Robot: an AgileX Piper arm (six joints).
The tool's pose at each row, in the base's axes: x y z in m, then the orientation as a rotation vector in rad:
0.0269, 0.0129, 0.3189, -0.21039, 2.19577, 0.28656
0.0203, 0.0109, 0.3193, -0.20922, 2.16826, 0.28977
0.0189, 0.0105, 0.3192, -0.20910, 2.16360, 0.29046
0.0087, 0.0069, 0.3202, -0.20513, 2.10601, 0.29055
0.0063, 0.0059, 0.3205, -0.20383, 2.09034, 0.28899
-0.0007, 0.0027, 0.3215, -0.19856, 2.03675, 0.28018
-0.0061, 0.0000, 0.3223, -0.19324, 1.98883, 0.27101
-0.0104, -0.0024, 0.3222, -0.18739, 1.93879, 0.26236
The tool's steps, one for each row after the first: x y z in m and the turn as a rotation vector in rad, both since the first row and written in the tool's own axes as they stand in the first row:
0.0037, -0.0002, -0.0058, -0.00283, -0.02719, -0.00212
0.0046, -0.0002, -0.0070, -0.00345, -0.03178, -0.00248
0.0100, -0.0010, -0.0163, -0.00417, -0.08903, -0.00824
0.0113, -0.0013, -0.0186, -0.00314, -0.10467, -0.01024
0.0148, -0.0025, -0.0255, 0.00326, -0.15832, -0.01779
0.0175, -0.0036, -0.0308, 0.01020, -0.20640, -0.02459
0.0202, -0.0048, -0.0347, 0.01691, -0.25664, -0.03114

